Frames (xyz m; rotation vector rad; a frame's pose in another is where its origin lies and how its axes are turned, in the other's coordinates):
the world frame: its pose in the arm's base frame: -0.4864 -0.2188 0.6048 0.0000 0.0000 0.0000
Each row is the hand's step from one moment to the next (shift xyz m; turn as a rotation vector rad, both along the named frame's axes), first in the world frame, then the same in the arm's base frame.
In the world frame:
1: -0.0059 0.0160 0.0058 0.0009 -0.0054 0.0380
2: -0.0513 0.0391 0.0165 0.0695 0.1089 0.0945
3: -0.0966 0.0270 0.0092 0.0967 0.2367 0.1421
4: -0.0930 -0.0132 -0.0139 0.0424 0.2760 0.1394
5: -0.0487 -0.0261 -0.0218 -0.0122 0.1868 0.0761
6: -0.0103 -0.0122 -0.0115 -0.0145 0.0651 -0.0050
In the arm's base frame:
1: -0.0059 0.0160 0.0058 0.0009 -0.0054 0.0380
2: -0.0513 0.0391 0.0165 0.0695 0.1089 0.0945
3: -0.0966 0.0270 0.0092 0.0967 0.2367 0.1421
4: -0.0930 -0.0132 -0.0139 0.0424 0.2760 0.1394
5: -0.0487 -0.0261 -0.0218 -0.0122 0.1868 0.0761
6: -0.0103 -0.0122 -0.0115 -0.0145 0.0651 -0.0050

